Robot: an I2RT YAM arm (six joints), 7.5 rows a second.
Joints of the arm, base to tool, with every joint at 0 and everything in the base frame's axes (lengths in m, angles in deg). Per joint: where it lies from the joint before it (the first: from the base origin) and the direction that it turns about. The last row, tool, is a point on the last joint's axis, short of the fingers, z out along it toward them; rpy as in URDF.
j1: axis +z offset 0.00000 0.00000 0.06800
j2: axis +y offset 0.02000 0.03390 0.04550
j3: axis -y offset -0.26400 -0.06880 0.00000
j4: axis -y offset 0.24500 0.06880 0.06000
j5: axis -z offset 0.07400 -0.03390 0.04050
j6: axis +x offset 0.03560 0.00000 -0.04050
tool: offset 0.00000 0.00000 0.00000 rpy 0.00 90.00 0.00
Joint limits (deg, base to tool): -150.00..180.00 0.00..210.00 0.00..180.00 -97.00..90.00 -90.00..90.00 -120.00..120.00
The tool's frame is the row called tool.
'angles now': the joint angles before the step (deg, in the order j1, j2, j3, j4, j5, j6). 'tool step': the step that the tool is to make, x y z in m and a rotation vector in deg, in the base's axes. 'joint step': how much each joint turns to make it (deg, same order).
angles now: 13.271, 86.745, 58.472, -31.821, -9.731, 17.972
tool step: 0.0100, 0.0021, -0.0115, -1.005, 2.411, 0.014
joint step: -0.005, 3.740, 1.499, -0.373, 0.364, -0.223
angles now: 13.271, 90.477, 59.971, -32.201, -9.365, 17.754
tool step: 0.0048, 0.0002, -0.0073, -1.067, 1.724, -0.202
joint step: -0.094, 2.103, 0.833, -0.682, 0.625, -0.191
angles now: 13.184, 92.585, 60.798, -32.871, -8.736, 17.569
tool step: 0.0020, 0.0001, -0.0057, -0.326, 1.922, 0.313
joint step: -0.095, 1.456, 0.553, -1.093, -0.277, -0.326
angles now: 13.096, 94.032, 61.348, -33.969, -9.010, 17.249
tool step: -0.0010, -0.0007, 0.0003, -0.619, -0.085, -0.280
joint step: -0.007, -0.254, -0.177, -0.134, 0.679, 0.005
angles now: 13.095, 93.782, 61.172, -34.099, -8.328, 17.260
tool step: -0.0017, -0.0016, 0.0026, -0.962, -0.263, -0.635
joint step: -0.086, -0.649, -0.058, -0.537, 1.132, 0.111
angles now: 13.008, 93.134, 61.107, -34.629, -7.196, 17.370
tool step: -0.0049, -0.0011, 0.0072, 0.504, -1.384, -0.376
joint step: 0.005, -2.054, -0.703, 0.164, -0.008, 0.424
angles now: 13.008, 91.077, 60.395, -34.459, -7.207, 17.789
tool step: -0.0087, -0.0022, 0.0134, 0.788, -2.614, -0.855
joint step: -0.010, -3.682, -1.028, 0.175, 0.213, 0.843
